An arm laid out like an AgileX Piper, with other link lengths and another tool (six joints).
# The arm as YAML. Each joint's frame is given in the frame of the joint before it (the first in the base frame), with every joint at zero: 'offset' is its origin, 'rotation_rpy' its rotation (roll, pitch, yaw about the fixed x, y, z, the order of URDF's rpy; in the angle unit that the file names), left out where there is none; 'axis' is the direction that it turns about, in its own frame. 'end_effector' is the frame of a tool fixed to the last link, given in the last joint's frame.
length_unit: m
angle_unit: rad
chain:
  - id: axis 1
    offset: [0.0, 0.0, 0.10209]
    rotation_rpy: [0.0, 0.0, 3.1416]
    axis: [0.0, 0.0, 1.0]
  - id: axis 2
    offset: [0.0, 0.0, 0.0]
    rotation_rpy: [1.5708, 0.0, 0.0]
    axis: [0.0, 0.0, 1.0]
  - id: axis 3
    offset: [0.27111, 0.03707, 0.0]
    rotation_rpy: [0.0, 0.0, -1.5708]
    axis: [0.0, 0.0, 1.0]
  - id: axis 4
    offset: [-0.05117, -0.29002, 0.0]
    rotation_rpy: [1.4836, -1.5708, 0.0]
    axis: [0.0, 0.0, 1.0]
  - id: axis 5
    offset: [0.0, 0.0, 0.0]
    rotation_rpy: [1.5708, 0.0, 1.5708]
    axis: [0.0, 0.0, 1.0]
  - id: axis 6
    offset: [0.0, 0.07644, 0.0]
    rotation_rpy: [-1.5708, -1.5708, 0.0]
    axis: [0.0, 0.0, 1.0]
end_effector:
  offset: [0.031, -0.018, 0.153]
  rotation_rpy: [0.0, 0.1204, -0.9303]
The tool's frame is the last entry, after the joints.
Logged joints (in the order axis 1, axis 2, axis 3, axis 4, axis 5, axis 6), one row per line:
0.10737, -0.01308, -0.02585, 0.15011, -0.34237, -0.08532
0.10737, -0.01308, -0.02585, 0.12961, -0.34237, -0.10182
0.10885, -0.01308, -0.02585, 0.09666, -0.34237, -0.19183
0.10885, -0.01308, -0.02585, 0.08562, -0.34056, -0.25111
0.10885, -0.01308, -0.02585, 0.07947, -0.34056, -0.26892
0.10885, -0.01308, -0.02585, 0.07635, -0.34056, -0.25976
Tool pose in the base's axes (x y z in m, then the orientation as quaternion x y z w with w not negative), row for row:
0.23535, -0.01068, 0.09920, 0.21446, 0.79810, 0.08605, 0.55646
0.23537, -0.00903, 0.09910, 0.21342, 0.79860, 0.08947, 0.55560
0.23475, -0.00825, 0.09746, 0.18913, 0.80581, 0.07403, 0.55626
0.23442, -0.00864, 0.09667, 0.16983, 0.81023, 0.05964, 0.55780
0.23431, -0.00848, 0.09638, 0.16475, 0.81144, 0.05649, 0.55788
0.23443, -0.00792, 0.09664, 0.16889, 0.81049, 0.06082, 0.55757
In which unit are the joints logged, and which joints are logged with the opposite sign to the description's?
The joints are logged in radians. Opposite sign: axis 1, axis 3, axis 4, axis 5.
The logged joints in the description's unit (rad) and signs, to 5 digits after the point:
-0.10737, -0.01308, 0.02585, -0.15011, 0.34237, -0.08532
-0.10737, -0.01308, 0.02585, -0.12961, 0.34237, -0.10182
-0.10885, -0.01308, 0.02585, -0.09666, 0.34237, -0.19183
-0.10885, -0.01308, 0.02585, -0.08562, 0.34056, -0.25111
-0.10885, -0.01308, 0.02585, -0.07947, 0.34056, -0.26892
-0.10885, -0.01308, 0.02585, -0.07635, 0.34056, -0.25976

